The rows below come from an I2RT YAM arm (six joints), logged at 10 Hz.
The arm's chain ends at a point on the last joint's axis. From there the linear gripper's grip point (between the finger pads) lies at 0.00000 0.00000 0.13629 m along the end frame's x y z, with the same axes.
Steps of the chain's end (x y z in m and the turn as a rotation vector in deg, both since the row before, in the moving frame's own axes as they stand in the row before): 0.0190, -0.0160, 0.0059, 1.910, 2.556, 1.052; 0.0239, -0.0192, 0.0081, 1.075, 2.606, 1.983; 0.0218, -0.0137, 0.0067, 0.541, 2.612, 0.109; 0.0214, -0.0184, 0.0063, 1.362, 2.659, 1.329; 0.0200, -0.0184, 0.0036, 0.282, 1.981, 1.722; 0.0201, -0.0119, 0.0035, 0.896, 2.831, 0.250
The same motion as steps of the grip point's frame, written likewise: 0.0251, -0.0205, 0.0057, 1.910, 2.556, 1.052; 0.0301, -0.0216, 0.0079, 1.075, 2.606, 1.983; 0.0280, -0.0150, 0.0066, 0.541, 2.612, 0.109; 0.0278, -0.0216, 0.0061, 1.362, 2.659, 1.329; 0.0247, -0.0190, 0.0035, 0.282, 1.981, 1.722; 0.0268, -0.0140, 0.0033, 0.896, 2.831, 0.250
